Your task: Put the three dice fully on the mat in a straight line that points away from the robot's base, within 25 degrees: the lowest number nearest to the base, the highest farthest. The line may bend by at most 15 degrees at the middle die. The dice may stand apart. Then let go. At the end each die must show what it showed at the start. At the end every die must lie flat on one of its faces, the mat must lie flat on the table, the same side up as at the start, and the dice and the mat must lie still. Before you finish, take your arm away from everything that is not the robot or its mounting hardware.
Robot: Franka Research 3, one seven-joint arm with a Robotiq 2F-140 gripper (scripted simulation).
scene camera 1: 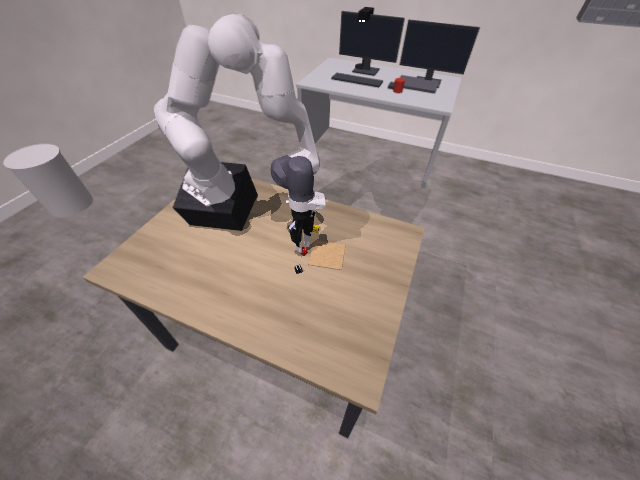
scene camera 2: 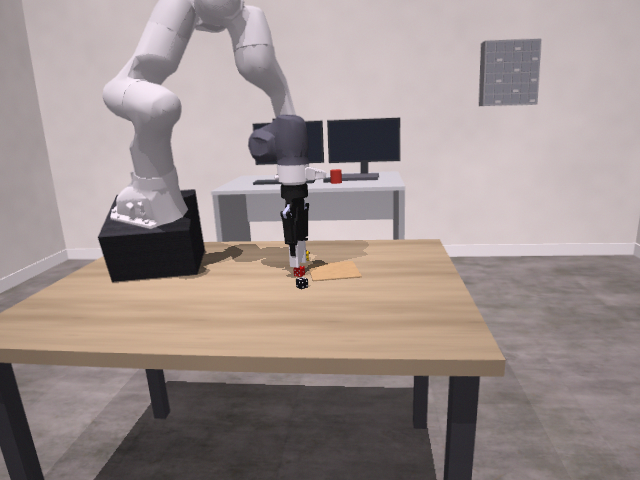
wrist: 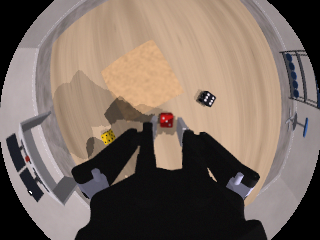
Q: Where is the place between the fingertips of the gripper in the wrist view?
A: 167, 123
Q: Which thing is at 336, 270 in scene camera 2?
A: A tan mat.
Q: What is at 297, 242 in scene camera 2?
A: The gripper.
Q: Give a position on a tan mat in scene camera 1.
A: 324, 254
